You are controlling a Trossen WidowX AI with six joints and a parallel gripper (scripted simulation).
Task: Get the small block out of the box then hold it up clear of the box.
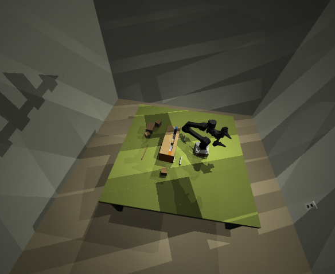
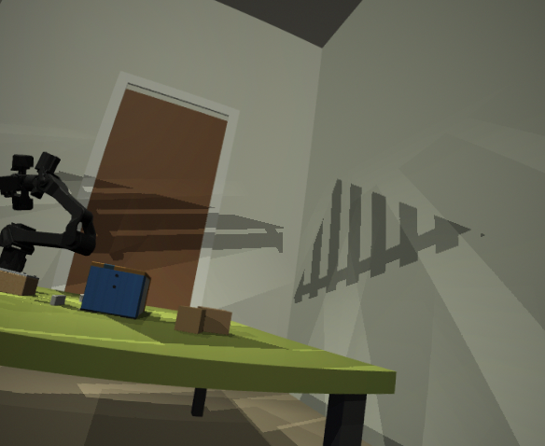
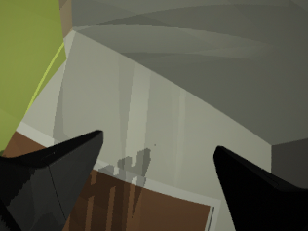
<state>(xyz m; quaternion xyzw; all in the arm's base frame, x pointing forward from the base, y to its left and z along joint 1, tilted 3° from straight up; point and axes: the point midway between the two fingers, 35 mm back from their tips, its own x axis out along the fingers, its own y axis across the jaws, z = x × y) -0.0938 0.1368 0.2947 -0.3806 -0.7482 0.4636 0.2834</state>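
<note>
My gripper tip is now 400 mm short of the clear-fronted box, 300 mm above it and 230 mm to the left of it. From my gripper tip the other things lie so: brown block: 410 mm ahead, 270 mm below, 220 mm to the right; thin stick: 700 mm ahead, 360 mm below, 170 mm to the right.
</note>
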